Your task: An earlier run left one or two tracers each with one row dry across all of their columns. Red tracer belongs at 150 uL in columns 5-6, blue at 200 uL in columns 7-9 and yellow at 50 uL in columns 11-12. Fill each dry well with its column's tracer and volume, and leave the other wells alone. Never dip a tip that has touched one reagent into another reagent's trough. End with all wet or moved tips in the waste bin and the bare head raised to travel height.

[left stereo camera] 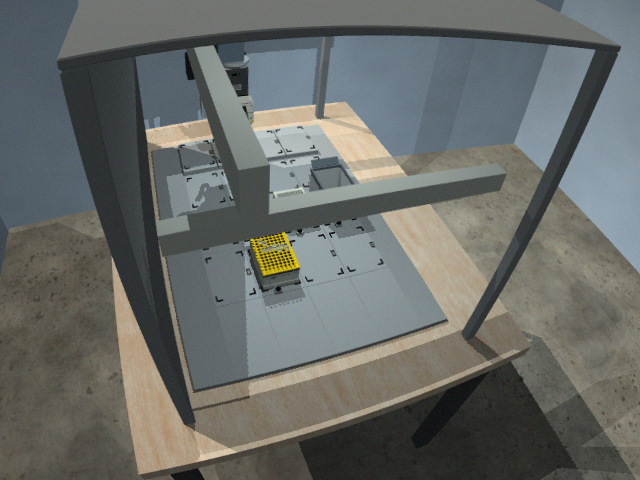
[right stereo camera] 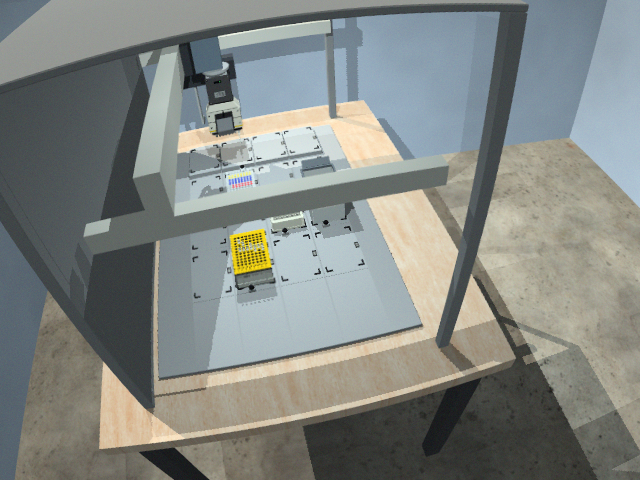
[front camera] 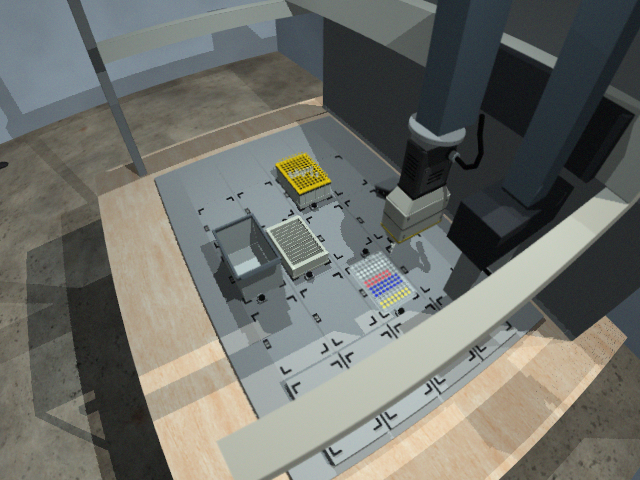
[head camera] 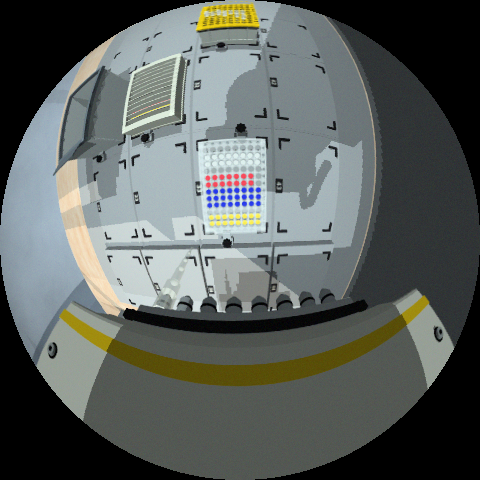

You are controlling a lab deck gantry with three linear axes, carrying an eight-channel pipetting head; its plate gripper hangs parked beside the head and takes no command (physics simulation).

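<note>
The pipetting head (front camera: 416, 214) (head camera: 240, 345) (left stereo camera: 247, 109) (right stereo camera: 223, 111) hangs high, beyond the yellow end of the well plate (head camera: 264, 220). In the head camera one clear tip (head camera: 176, 281) is on its leftmost channel, with no colour visible in it; the other channels are bare. Red wells (head camera: 229, 181) fill two columns except the rightmost well of each, which looks grey. Three blue columns (head camera: 233, 197) and two yellow columns (head camera: 234, 220) show colour in every row. The parked plate gripper's fingers cannot be made out.
The yellow tip rack (front camera: 302, 173) (head camera: 229, 16) (left stereo camera: 273, 253) (right stereo camera: 250, 251) has some clear tips. The trough rack (front camera: 305, 267) (head camera: 179, 90) (right stereo camera: 287, 223) stands between the plate and the grey waste bin (front camera: 258, 284) (right stereo camera: 330, 212). Gantry beams cross the stereo views.
</note>
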